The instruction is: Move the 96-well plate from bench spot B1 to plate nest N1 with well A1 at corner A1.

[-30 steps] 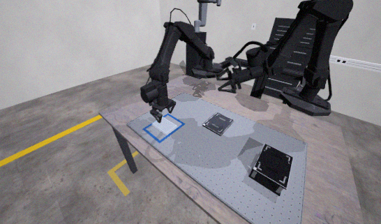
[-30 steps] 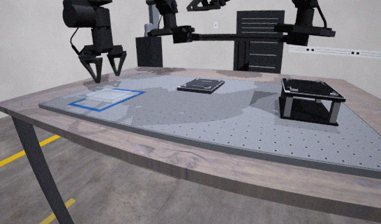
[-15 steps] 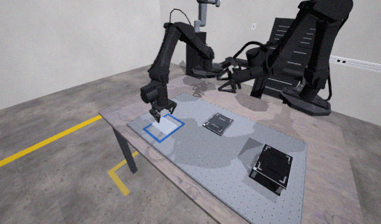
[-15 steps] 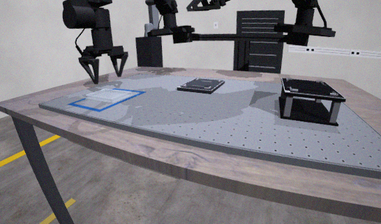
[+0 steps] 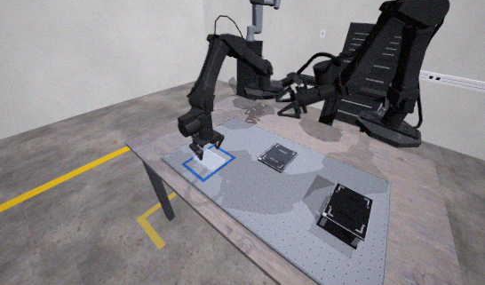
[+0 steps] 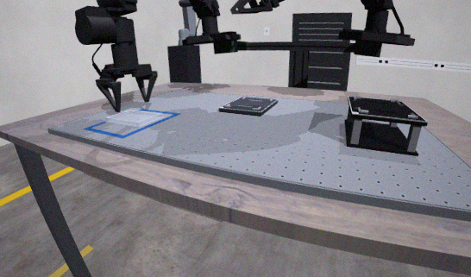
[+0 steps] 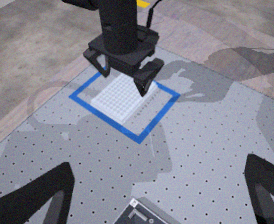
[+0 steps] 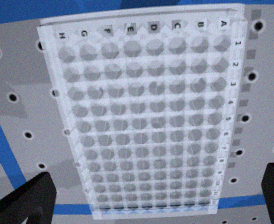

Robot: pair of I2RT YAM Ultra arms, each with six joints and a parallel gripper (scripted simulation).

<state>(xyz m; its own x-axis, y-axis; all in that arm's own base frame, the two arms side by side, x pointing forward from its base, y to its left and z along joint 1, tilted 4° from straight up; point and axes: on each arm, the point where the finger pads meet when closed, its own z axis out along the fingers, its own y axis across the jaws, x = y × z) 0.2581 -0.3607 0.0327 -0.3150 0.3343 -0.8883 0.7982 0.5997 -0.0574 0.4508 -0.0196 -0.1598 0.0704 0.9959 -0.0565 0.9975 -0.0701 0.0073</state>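
Now: the white 96-well plate 40 mm below my right hand.
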